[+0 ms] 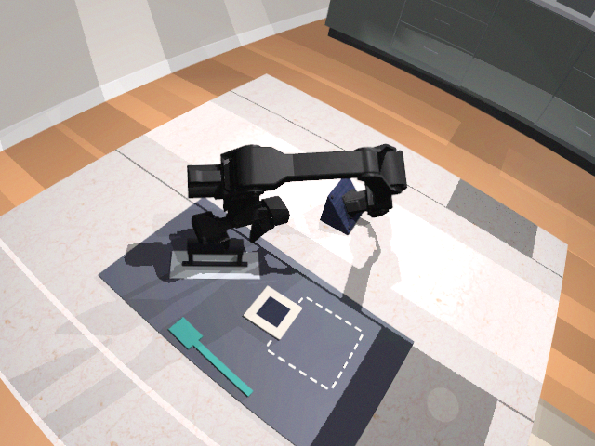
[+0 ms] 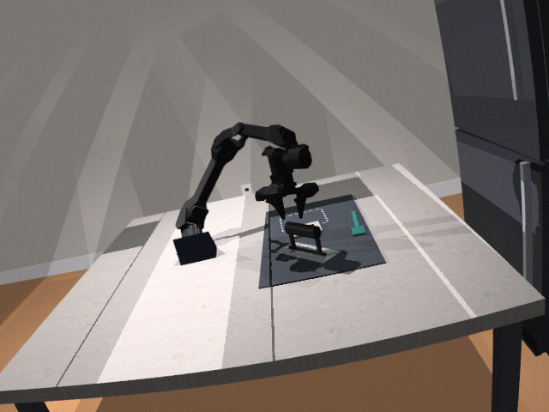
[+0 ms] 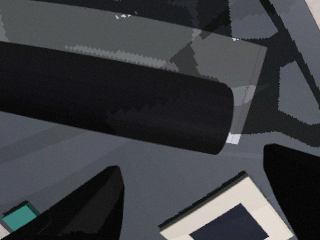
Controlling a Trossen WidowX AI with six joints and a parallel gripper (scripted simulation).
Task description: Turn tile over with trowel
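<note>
The mat is 50 mm ahead of my gripper tip, 100 mm to the left of it and 110 mm below it. Round my gripper tip: tile (20 mm ahead, 130 mm to the left, 90 mm below); teal trowel (190 mm ahead, 90 mm to the left, 90 mm below).
</note>
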